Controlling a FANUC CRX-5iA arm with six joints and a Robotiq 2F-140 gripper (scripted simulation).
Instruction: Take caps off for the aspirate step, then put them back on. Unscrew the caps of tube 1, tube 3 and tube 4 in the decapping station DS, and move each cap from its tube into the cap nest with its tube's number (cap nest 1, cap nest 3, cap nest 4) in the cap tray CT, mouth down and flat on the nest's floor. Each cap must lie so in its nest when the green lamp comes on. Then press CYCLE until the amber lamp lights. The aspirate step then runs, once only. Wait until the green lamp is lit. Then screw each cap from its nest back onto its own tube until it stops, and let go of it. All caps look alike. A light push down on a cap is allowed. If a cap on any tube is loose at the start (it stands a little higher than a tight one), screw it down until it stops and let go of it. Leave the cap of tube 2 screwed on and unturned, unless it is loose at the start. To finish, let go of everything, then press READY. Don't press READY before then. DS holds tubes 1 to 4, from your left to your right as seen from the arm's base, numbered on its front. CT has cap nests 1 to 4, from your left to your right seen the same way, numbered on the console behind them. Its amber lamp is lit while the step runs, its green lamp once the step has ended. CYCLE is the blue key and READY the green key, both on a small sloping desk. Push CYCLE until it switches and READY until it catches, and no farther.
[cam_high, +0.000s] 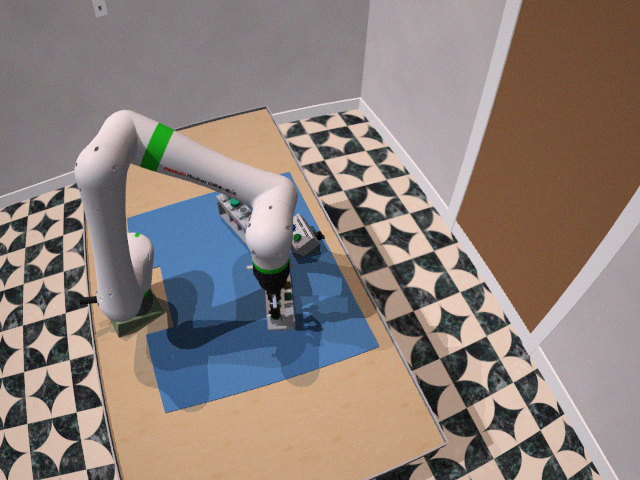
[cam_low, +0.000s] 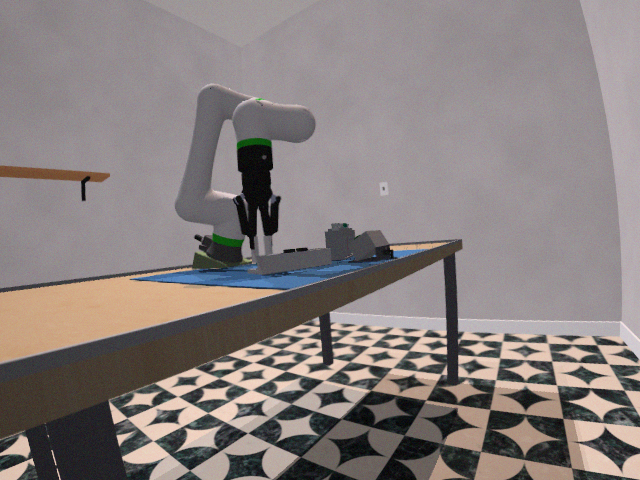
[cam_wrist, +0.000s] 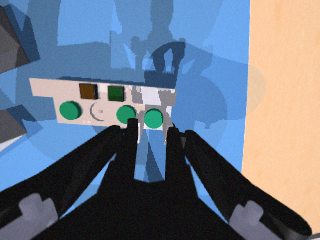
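Now: the blue cycle key 17 cm ahead of my hand, 27 cm to the left of it and 1 cm above it. Also, from my hand: sloping key desk 19 cm ahead, 25 cm to the left, 1 cm below; then green ready key 17 cm ahead, 23 cm to the left, 1 cm above.
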